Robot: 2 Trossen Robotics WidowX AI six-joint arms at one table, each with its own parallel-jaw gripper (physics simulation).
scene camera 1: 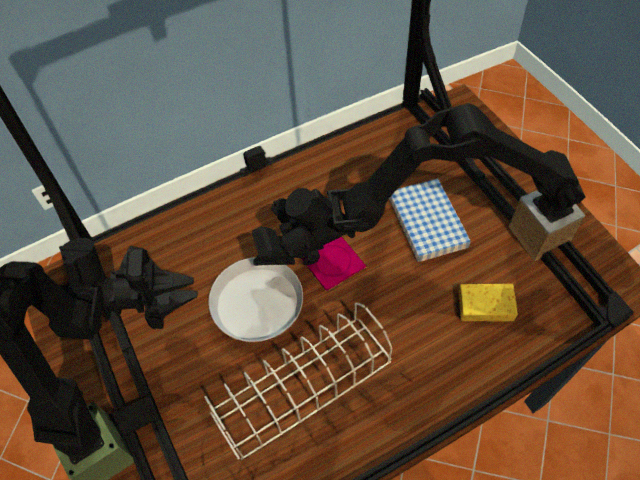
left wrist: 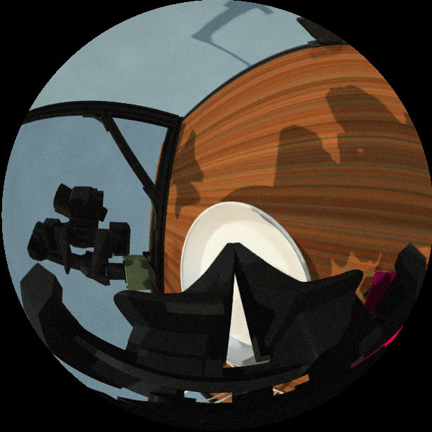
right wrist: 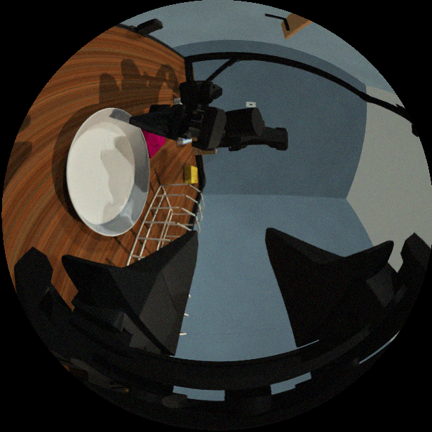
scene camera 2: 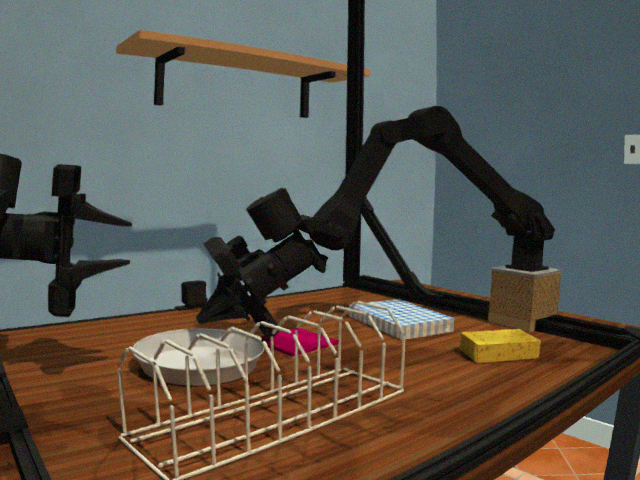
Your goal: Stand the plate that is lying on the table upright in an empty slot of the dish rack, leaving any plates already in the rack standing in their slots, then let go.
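Frame: origin at the left arm's base, x back, y right, z up, level; metres.
Seen in the pictures: left gripper, fingertip midpoint: (scene camera 1: 254, 263) (scene camera 2: 197, 320); right gripper, fingertip midpoint: (scene camera 1: 195, 287) (scene camera 2: 130, 243); left arm's base at its link origin: (scene camera 1: 553, 206) (scene camera 2: 527, 268); right arm's base at its link origin: (scene camera 1: 81, 439).
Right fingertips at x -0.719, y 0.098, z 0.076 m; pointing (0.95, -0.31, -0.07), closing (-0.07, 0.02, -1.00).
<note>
Pixels of each thing's top centre, then the offset from my right fingertips to it. "*": a spot on its surface instead.
- white plate at its top centre: (scene camera 2: 198, 346) (scene camera 1: 255, 297) dx +0.099, dy +0.021, dz -0.155 m
- white wire dish rack at its top centre: (scene camera 2: 275, 325) (scene camera 1: 298, 366) dx +0.109, dy -0.178, dz -0.077 m
- magenta square at a spot on its surface: (scene camera 2: 302, 342) (scene camera 1: 336, 267) * dx +0.280, dy +0.024, dz -0.177 m
- blue-checked block at its top centre: (scene camera 2: 399, 311) (scene camera 1: 429, 215) dx +0.513, dy +0.044, dz -0.160 m
- yellow sponge at its top centre: (scene camera 2: 500, 336) (scene camera 1: 489, 299) dx +0.514, dy -0.188, dz -0.155 m
The white plate (scene camera 1: 255, 304) (scene camera 2: 178, 369) (left wrist: 220, 230) (right wrist: 100, 165) lies flat on the table, behind the rack in scene camera 2. The white wire dish rack (scene camera 1: 316, 404) (scene camera 2: 248, 449) (right wrist: 162, 187) stands with its slots empty. My left gripper (scene camera 1: 258, 260) (scene camera 2: 201, 317) (left wrist: 232, 248) (right wrist: 129, 120) is shut with nothing between its fingers, pointing down at the plate's far rim; whether it touches is unclear. My right gripper (scene camera 1: 195, 287) (scene camera 2: 130, 243) (right wrist: 231, 235) is open and empty, raised above the table left of the plate.
A magenta square (scene camera 1: 338, 263) (scene camera 2: 302, 342) (left wrist: 380, 287) lies right of the plate, partly under the left gripper in scene camera 1. A blue-checked block (scene camera 1: 430, 219) (scene camera 2: 403, 316) and a yellow sponge (scene camera 1: 488, 302) (scene camera 2: 498, 345) lie farther right. A wall shelf (scene camera 2: 232, 56) hangs behind.
</note>
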